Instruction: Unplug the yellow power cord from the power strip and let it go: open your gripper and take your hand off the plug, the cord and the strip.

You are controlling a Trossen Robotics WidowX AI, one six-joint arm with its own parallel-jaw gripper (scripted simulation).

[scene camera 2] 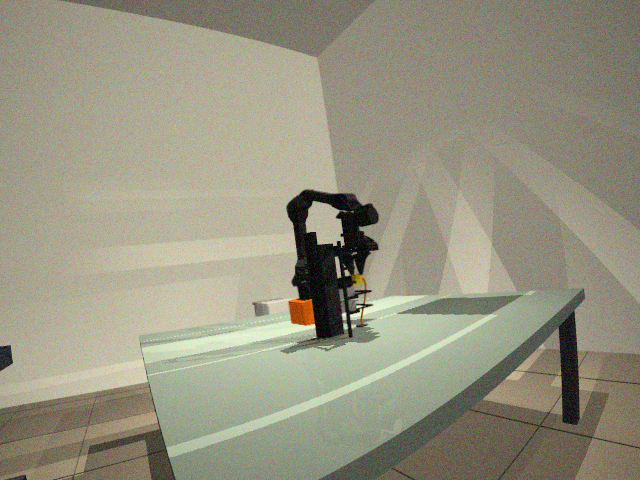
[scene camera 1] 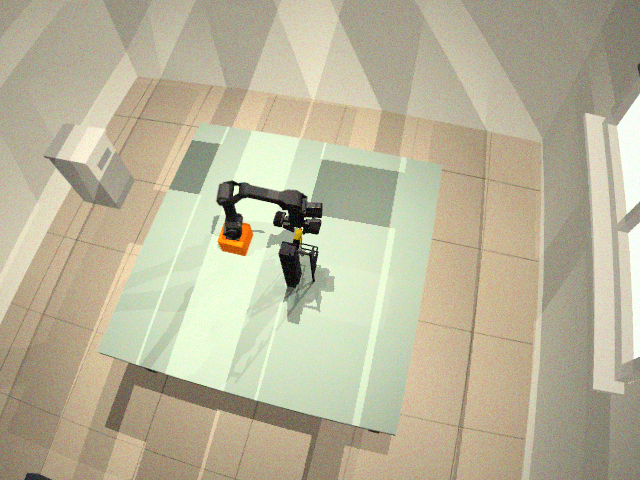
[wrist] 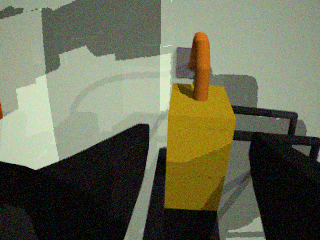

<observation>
I see my gripper (scene camera 2: 356, 275).
My gripper also shows in the wrist view (wrist: 200, 139).
</observation>
